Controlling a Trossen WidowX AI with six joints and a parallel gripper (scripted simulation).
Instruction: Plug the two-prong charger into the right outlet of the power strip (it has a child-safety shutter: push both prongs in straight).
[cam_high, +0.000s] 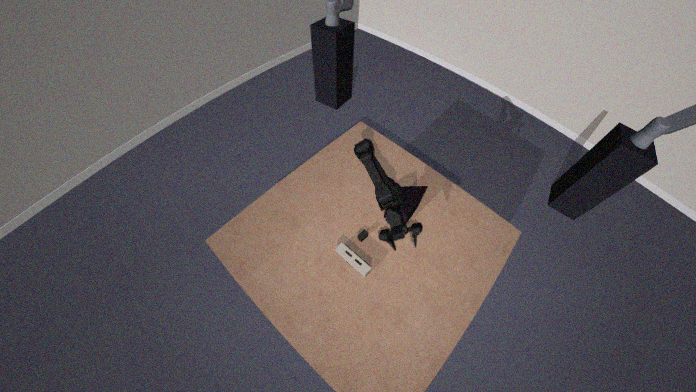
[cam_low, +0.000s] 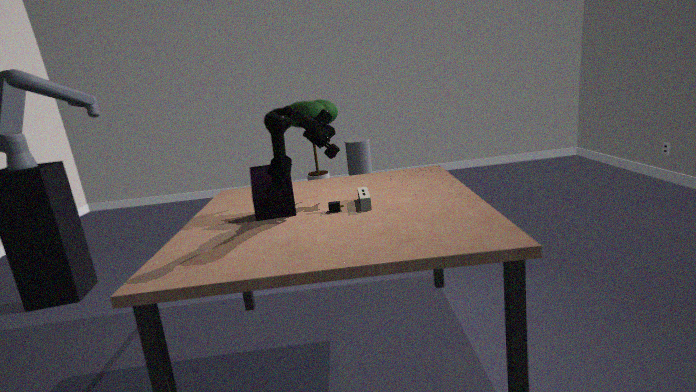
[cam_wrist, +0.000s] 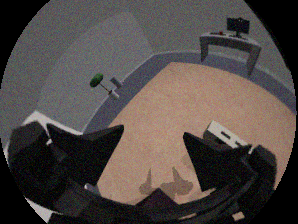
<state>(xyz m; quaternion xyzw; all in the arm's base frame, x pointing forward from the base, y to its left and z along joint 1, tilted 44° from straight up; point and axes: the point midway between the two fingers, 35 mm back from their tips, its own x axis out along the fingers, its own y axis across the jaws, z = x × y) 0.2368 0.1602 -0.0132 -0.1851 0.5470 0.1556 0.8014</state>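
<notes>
Right now the dark two-prong charger is 10 mm behind my gripper tip, 230 mm to the right of it and 210 mm below it.
</notes>
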